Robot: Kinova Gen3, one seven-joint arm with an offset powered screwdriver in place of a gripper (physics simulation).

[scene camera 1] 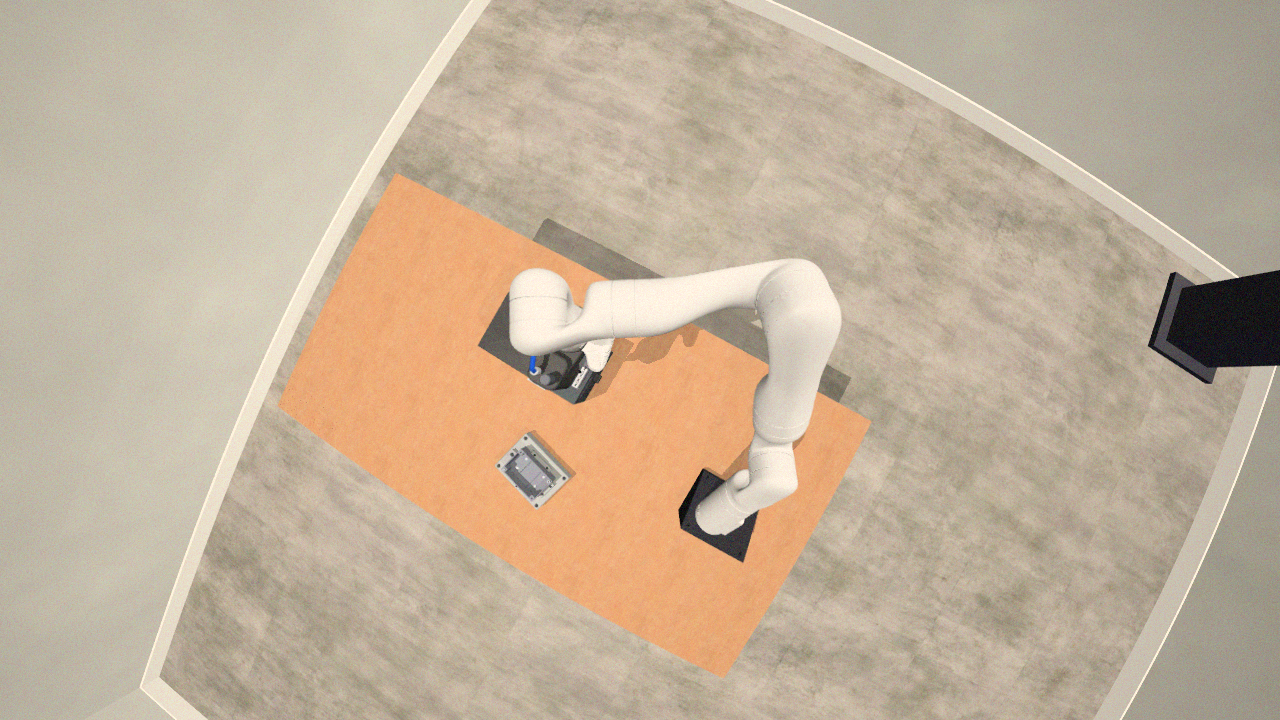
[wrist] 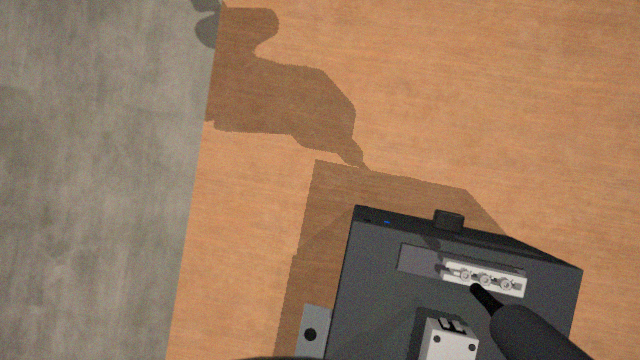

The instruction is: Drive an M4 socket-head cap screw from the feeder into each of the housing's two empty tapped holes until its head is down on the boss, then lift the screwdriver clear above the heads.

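Observation:
The dark screw feeder [scene camera 1: 497, 333] [wrist: 380, 285] stands on the table under the arm's wrist. In the wrist view its pale rail [wrist: 520, 288] holds three silver socket-head screws [wrist: 485, 280] in a row. My screwdriver [wrist: 475, 287] is over the feeder, its black tip showing just beside the rail in that view. No screw shows on the tip, and its height above the rail is hard to judge. In the scene view the tip is hidden below the arm. The grey housing [scene camera 1: 534, 470] lies apart from the feeder; it does not show in the wrist view, and its holes are too small to judge.
A white block [wrist: 450, 342] stands on the feeder beside the rail, and a grey tab [wrist: 313, 325] sticks out at the feeder's side. The arm's black base plate [scene camera 1: 739, 548] is on the orange table [scene camera 1: 626, 573]. A black post [scene camera 1: 1230, 322] stands far right.

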